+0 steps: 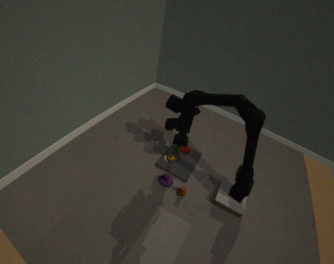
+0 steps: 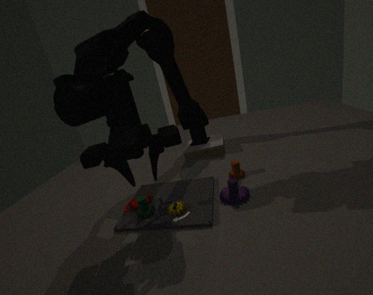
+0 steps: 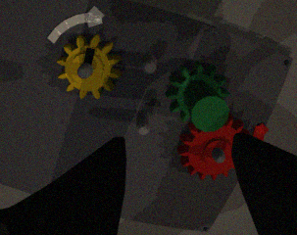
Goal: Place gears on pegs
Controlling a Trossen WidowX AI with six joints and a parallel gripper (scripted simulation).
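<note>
The orange gear is 150 mm behind my gripper tip, 170 mm to the left of it and 70 mm below it. From my gripper tip the other things lie so: yellow gear 10 mm behind, 50 mm to the left, 70 mm below; red gear 20 mm behind, 50 mm to the right, 70 mm below; green gear 10 mm ahead, 20 mm to the right, 60 mm below.
</note>
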